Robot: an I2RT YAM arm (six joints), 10 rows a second.
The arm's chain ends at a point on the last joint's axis. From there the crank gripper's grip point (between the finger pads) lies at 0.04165 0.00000 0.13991 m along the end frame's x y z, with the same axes.
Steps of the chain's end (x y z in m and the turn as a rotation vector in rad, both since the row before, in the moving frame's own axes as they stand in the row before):
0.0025, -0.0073, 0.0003, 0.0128, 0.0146, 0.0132
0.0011, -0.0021, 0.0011, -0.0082, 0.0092, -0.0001
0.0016, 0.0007, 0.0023, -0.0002, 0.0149, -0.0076
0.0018, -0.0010, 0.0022, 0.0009, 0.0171, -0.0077
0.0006, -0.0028, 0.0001, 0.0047, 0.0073, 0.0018
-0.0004, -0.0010, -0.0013, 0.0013, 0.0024, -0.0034
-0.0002, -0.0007, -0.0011, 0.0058, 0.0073, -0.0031
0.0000, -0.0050, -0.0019, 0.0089, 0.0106, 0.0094
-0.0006, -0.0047, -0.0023, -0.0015, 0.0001, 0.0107
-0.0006, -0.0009, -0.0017, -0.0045, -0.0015, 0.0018
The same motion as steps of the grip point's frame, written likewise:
0.0045, -0.0085, -0.0003, 0.0128, 0.0146, 0.0132
0.0024, -0.0010, 0.0007, -0.0082, 0.0092, -0.0001
0.0037, 0.0004, 0.0017, -0.0002, 0.0149, -0.0076
0.0042, -0.0015, 0.0015, 0.0009, 0.0171, -0.0077
0.0016, -0.0034, -0.0002, 0.0047, 0.0073, 0.0018
-0.0001, -0.0013, -0.0014, 0.0013, 0.0024, -0.0034
0.0008, -0.0016, -0.0014, 0.0058, 0.0073, -0.0031
0.0015, -0.0058, -0.0024, 0.0089, 0.0106, 0.0094
-0.0006, -0.0040, -0.0023, -0.0015, 0.0001, 0.0107
-0.0008, -0.0002, -0.0016, -0.0045, -0.0015, 0.0018

